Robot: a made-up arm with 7 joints.
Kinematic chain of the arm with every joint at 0, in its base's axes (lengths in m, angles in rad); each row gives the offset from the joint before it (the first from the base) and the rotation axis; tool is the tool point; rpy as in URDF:
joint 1: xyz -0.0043 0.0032 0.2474 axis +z
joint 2: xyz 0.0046 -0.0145 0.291 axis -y
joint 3: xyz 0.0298 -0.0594 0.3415 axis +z
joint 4: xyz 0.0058 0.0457 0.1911 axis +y
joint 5: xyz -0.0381 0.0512 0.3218 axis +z
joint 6: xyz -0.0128 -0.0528 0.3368 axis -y
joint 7: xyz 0 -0.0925 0.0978 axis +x
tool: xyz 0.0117 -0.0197 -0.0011 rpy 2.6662 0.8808 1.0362
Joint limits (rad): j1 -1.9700..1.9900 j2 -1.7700..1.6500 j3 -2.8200..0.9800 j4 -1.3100..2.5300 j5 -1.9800..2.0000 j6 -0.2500..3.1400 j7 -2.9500..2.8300
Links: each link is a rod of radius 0.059 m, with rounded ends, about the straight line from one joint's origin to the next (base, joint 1, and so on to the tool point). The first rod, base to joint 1, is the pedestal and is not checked.
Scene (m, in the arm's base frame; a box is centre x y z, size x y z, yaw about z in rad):
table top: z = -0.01
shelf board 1: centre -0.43 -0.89 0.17 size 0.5 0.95 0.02 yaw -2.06
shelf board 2: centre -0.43 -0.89 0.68 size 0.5 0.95 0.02 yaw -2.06
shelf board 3: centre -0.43 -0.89 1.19 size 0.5 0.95 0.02 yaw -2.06
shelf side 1: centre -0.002 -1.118 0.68 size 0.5 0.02 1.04 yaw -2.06
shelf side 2: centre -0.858 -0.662 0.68 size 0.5 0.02 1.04 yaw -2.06
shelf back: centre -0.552 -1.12 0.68 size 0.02 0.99 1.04 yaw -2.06
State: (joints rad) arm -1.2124 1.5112 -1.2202 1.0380 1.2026 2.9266 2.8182
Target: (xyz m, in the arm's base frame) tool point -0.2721 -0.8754 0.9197
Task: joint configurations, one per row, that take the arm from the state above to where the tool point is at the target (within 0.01 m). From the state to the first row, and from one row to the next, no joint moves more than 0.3 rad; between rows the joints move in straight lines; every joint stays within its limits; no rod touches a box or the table.
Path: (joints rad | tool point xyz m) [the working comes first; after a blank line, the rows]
Joints at the target: 0.5759 1.2629 -1.3339 1.0132 1.2203 2.6936 2.7404
Straight joint move there: touches shelf side 2.

1: -1.2160 1.4374 -1.2099 1.1648 0.9323 2.8913 2.8212 | -0.7959 0.4430 0.8403
2: -1.2197 1.3636 -1.1996 1.2915 0.6620 2.8559 2.8241 | -0.7888 0.3868 0.8766
3: -1.2233 1.2898 -1.1892 1.4183 0.3917 2.8206 2.8270 | -0.7776 0.3309 0.9169
4: -1.2269 1.2161 -1.1789 1.5450 0.1214 2.7853 2.8300 | -0.7613 0.2701 0.9607
5: -0.9366 1.2441 -1.1486 1.6069 0.3699 2.7959 2.8179 | -0.7704 -0.0048 0.9358
6: -0.6463 1.2721 -1.1183 1.6687 0.6184 2.8065 2.8058 | -0.6804 -0.2523 0.9195
7: -0.3559 1.3001 -1.0880 1.7305 0.8669 2.8172 2.7938 | -0.5148 -0.4368 0.9119
8: -0.0656 1.3281 -1.0576 1.7923 1.1154 2.8278 2.7817 | -0.3091 -0.5382 0.9124
9: 0.2247 1.3561 -1.0273 1.8541 1.3638 2.8384 2.7696 | -0.1015 -0.5549 0.9197
10: 0.3418 1.3251 -1.1295 1.5738 1.3160 2.7901 2.7599 | -0.1549 -0.6825 0.9306
11: 0.4588 1.2940 -1.2317 1.2935 1.2682 2.7419 2.7501 | -0.2121 -0.7915 0.9270
12: 0.5759 1.2629 -1.3339 1.0132 1.2203 2.6936 2.7404 | -0.2721 -0.8754 0.9197

